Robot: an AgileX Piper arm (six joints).
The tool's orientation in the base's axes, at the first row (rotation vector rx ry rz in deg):
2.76, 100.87, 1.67
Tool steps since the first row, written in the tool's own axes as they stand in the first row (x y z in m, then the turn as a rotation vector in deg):
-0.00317, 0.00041, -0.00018, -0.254, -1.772, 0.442
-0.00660, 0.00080, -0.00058, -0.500, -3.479, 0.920
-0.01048, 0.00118, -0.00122, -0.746, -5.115, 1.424
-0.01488, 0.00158, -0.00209, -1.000, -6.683, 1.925
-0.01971, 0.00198, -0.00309, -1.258, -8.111, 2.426
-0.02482, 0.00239, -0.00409, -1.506, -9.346, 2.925
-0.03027, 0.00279, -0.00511, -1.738, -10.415, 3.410
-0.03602, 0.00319, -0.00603, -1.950, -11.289, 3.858
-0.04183, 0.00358, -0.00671, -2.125, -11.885, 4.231
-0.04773, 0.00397, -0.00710, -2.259, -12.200, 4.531
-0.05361, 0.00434, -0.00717, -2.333, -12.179, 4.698
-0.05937, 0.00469, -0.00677, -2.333, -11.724, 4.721
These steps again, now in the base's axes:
0.00043, 0.00026, 0.00316, 0.453, -1.785, 0.083
0.00069, 0.00048, 0.00662, 0.941, -3.506, 0.155
0.00080, 0.00068, 0.01056, 1.456, -5.155, 0.224
0.00078, 0.00087, 0.01506, 1.970, -6.737, 0.306
0.00071, 0.00104, 0.02001, 2.487, -8.180, 0.398
0.00070, 0.00121, 0.02523, 3.004, -9.429, 0.489
0.00074, 0.00135, 0.03079, 3.507, -10.512, 0.575
0.00092, 0.00147, 0.03662, 3.972, -11.398, 0.658
0.00136, 0.00158, 0.04246, 4.362, -12.005, 0.731
0.00209, 0.00169, 0.04834, 4.677, -12.328, 0.791
0.00314, 0.00177, 0.05414, 4.855, -12.312, 0.833
0.00462, 0.00184, 0.05973, 4.885, -11.857, 0.850

